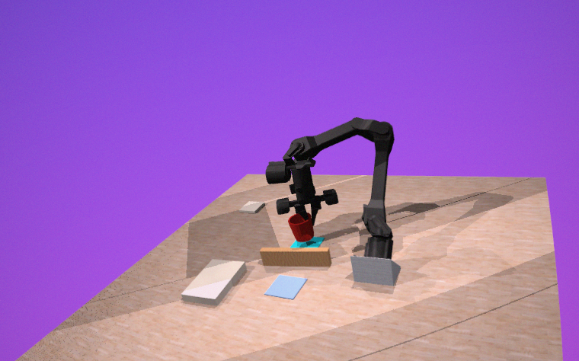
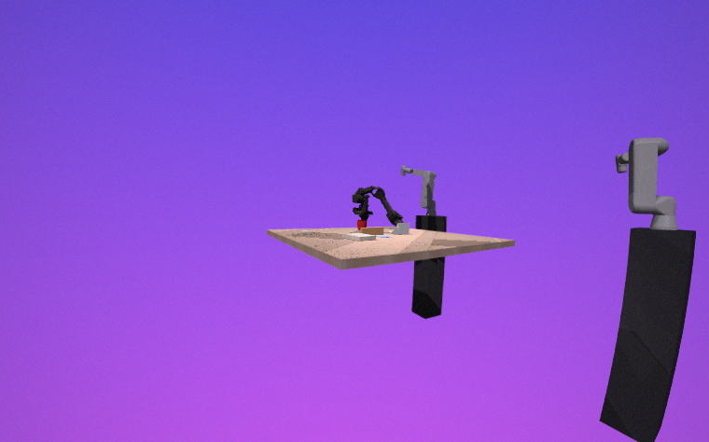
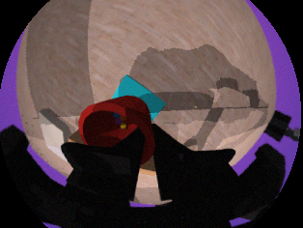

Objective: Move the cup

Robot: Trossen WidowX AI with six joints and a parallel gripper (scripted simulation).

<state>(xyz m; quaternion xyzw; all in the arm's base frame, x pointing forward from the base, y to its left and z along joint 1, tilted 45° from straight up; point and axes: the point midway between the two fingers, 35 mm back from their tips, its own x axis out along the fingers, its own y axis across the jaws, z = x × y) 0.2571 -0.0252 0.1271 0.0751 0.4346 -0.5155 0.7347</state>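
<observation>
Right now my gripper tip is 7 cm above the cyan pad, 2 cm to the right of it and 2 cm short of it. From my gripper tip the other things lie so: wooden block (12 cm to the left, 5 cm below); red cup (3 cm ahead, 2 cm to the left); light blue pad (23 cm to the left, 7 cm below, 3 cm behind).
</observation>
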